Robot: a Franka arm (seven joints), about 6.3 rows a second.
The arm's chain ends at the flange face. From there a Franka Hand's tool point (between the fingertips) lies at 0.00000 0.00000 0.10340 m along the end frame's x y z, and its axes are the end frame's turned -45 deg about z.
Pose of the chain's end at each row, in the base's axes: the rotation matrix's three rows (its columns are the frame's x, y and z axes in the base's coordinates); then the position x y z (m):
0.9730 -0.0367 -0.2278; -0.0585 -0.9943 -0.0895; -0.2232 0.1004 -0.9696; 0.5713 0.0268 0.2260
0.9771 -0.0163 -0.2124; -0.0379 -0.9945 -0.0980; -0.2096 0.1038 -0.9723; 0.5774 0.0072 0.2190
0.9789 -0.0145 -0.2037; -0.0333 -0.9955 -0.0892; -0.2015 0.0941 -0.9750; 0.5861 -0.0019 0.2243
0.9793 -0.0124 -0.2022; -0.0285 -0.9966 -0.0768; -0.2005 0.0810 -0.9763; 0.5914 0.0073 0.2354
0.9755 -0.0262 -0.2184; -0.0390 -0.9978 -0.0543; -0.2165 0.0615 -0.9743; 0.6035 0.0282 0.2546
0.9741 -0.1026 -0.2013; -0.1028 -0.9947 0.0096; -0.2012 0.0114 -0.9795; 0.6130 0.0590 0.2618
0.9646 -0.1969 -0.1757; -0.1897 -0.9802 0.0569; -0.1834 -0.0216 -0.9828; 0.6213 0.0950 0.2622
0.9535 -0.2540 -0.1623; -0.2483 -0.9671 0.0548; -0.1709 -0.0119 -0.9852; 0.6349 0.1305 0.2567
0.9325 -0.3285 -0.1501; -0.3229 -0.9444 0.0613; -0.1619 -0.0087 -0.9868; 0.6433 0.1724 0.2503
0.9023 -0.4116 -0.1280; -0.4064 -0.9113 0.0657; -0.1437 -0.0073 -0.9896; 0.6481 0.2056 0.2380
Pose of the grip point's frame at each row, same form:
0.7140 0.6621 -0.2278; 0.6617 -0.7444 -0.0895; -0.2288 -0.0868 -0.9696; 0.5477 0.0175 0.1257
0.7024 0.6794 -0.2124; 0.6764 -0.7300 -0.0980; -0.2216 -0.0748 -0.9723; 0.5554 -0.0029 0.1185
0.7024 0.6819 -0.2037; 0.6804 -0.7275 -0.0892; -0.2090 -0.0759 -0.9750; 0.5650 -0.0111 0.1235
0.7012 0.6837 -0.2022; 0.6846 -0.7249 -0.0768; -0.1991 -0.0845 -0.9763; 0.5705 -0.0006 0.1345
0.7083 0.6713 -0.2184; 0.6780 -0.7331 -0.0543; -0.1966 -0.1096 -0.9743; 0.5809 0.0226 0.1539
0.7613 0.6162 -0.2013; 0.6307 -0.7760 0.0096; -0.1503 -0.1342 -0.9795; 0.5922 0.0600 0.1605
0.8213 0.5428 -0.1757; 0.5590 -0.8272 0.0569; -0.1144 -0.1450 -0.9828; 0.6031 0.1009 0.1606
0.8538 0.4946 -0.1623; 0.5083 -0.8594 0.0548; -0.1124 -0.1293 -0.9852; 0.6181 0.1362 0.1548
0.8917 0.4271 -0.1501; 0.4395 -0.8961 0.0613; -0.1083 -0.1206 -0.9868; 0.6278 0.1787 0.1483
0.9291 0.3470 -0.1280; 0.3570 -0.9318 0.0657; -0.0964 -0.1068 -0.9896; 0.6349 0.2124 0.1357

